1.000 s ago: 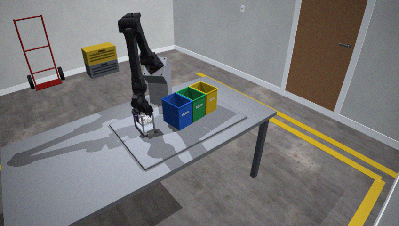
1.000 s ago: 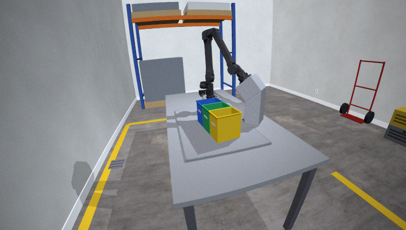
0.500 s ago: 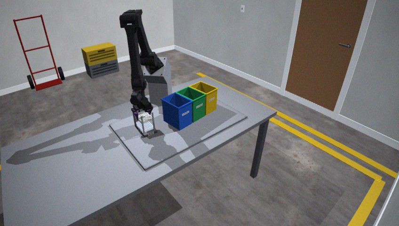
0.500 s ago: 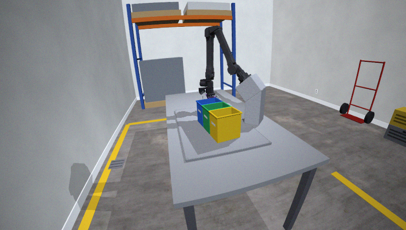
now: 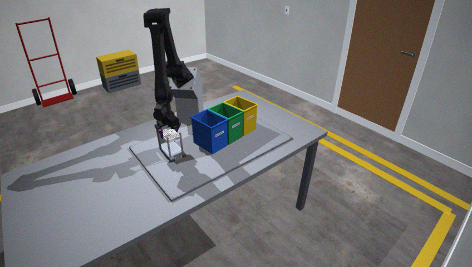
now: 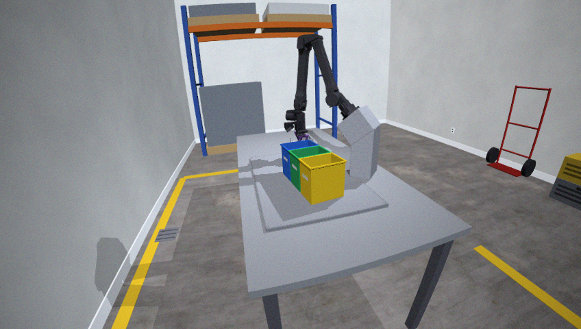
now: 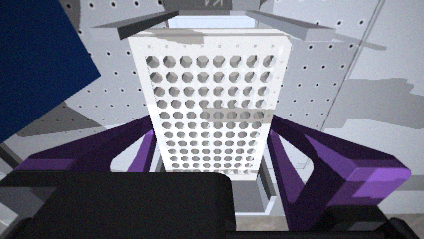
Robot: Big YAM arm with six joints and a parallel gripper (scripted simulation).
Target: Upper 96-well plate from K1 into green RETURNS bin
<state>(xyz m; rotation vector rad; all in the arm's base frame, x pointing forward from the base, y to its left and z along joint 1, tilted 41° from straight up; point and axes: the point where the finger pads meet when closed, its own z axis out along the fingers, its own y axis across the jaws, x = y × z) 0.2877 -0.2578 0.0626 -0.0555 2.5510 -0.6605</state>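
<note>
My hand is 35 cm to the right of the green bin, 8 cm short of it and 3 cm above it. Also, from my hand: 96-well plate (right at my hand); then yellow bin (48 cm to the left, 7 cm ahead, 3 cm below); then blue bin (22 cm to the left, 9 cm ahead, 3 cm below).
</note>
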